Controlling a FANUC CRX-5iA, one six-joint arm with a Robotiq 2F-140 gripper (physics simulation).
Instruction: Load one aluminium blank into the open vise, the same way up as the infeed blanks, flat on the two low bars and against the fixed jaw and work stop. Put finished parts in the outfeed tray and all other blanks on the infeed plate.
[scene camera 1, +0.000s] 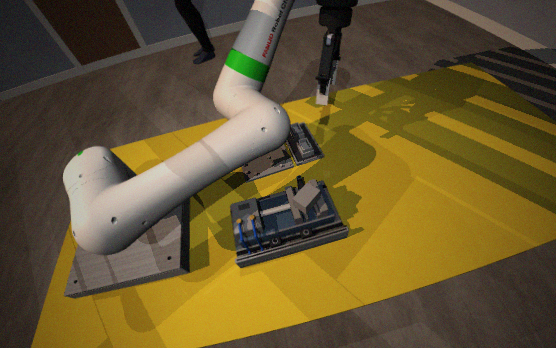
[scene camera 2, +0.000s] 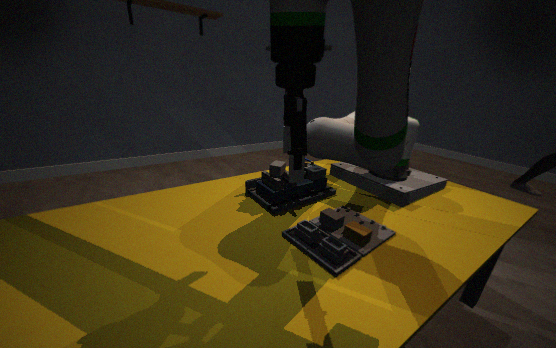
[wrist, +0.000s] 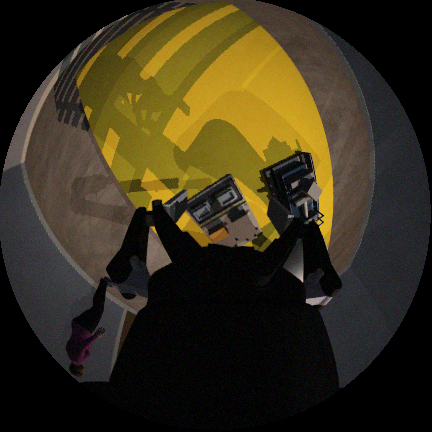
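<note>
A grey blank (scene camera 1: 307, 196) (scene camera 2: 277, 167) (wrist: 311, 191) sits tilted and high at the jaw end of the vise (scene camera 1: 295, 244) (scene camera 2: 272, 199); its underside is hidden. On the infeed plate (scene camera 2: 382, 234) (wrist: 246, 228) lie a grey blank (scene camera 2: 331, 218) (wrist: 237, 215) and an orange-brown blank (scene camera 2: 357, 232) (wrist: 218, 234). Two pocketed parts (scene camera 2: 309, 228) (scene camera 2: 334, 243) (wrist: 201, 211) (wrist: 227, 196) lie in the outfeed tray (scene camera 2: 336, 272) beside the plate. My gripper (scene camera 1: 328, 89) (scene camera 2: 291, 159) (wrist: 227, 201) is open and empty, above and apart from the tray and plate.
The robot's base plate (scene camera 1: 130, 265) (scene camera 2: 415, 188) stands beside the vise. The arm's elbow (scene camera 1: 265, 120) hangs over the infeed plate in the first scene view. Blue hoses (scene camera 1: 242, 237) run at the vise's near end. A person (scene camera 1: 195, 30) (wrist: 80, 340) stands beyond the table.
</note>
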